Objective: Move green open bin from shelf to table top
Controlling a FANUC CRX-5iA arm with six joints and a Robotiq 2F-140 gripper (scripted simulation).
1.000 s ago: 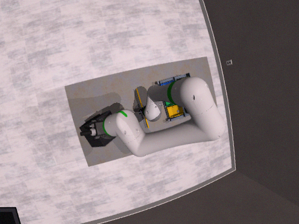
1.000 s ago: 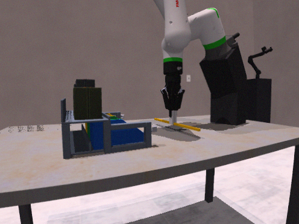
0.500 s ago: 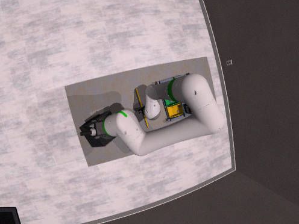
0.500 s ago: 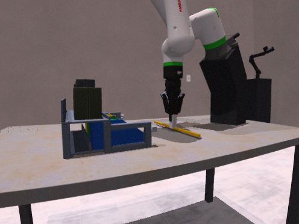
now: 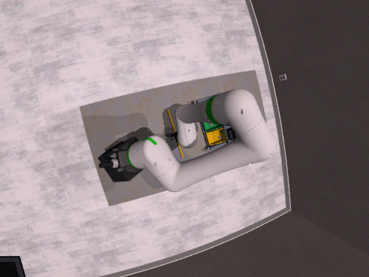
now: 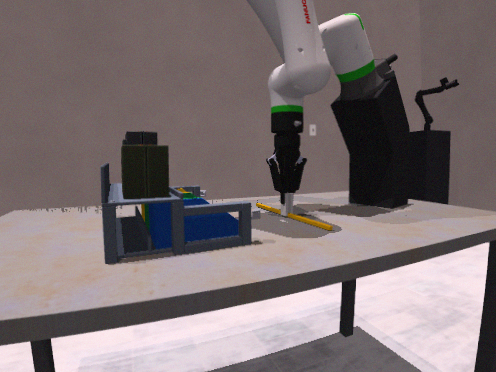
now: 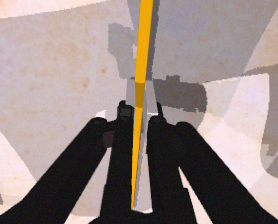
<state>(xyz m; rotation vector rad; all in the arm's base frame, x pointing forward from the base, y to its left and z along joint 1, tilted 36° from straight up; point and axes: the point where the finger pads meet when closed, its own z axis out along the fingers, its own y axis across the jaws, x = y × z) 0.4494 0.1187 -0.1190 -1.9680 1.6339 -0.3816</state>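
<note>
My hand is 3 cm above the thin yellow rod. The rest, counted from my hand: green open bin 30 cm ahead, 8 cm to the left; then blue bin 27 cm ahead, 19 cm to the left; then yellow bin 32 cm ahead, 3 cm to the right.
</note>
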